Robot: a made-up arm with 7 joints. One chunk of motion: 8 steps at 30 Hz.
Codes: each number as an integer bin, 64 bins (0 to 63) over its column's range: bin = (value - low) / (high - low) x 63, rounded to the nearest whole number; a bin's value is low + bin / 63 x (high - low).
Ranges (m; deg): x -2..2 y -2..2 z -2..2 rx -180..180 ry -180..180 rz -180..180
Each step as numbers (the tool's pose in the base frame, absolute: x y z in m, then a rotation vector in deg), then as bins.
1 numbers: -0.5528 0.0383 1.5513 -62.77 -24.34 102.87
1 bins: 23 32 56 21 27 50
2 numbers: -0.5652 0.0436 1.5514 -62.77 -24.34 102.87
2 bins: 23 32 56 21 27 50
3 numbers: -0.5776 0.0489 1.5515 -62.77 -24.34 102.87
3 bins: 22 32 56 21 27 50
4 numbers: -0.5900 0.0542 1.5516 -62.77 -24.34 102.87
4 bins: 22 32 56 21 27 50
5 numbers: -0.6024 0.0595 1.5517 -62.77 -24.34 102.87
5 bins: 22 32 56 21 27 50
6 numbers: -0.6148 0.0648 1.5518 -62.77 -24.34 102.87
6 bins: 22 33 56 21 27 50
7 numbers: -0.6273 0.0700 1.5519 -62.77 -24.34 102.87
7 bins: 22 33 56 21 27 50
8 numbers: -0.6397 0.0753 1.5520 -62.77 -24.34 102.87
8 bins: 21 33 56 21 27 50
